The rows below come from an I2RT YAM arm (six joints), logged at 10 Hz.
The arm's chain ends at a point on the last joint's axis. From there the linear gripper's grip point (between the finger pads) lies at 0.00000 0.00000 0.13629 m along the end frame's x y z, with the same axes.
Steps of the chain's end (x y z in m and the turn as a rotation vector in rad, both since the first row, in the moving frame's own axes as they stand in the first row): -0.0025, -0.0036, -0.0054, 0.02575, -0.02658, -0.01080; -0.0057, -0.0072, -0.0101, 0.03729, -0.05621, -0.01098; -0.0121, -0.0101, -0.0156, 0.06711, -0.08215, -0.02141; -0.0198, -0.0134, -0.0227, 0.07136, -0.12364, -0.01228; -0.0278, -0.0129, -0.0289, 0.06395, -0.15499, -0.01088
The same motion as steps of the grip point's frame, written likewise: -0.0061, -0.0071, -0.0055, 0.02575, -0.02658, -0.01080; -0.0134, -0.0122, -0.0104, 0.03729, -0.05621, -0.01098; -0.0234, -0.0191, -0.0164, 0.06711, -0.08215, -0.02141; -0.0367, -0.0230, -0.0241, 0.07136, -0.12364, -0.01228; -0.0489, -0.0215, -0.0308, 0.06395, -0.15499, -0.01088
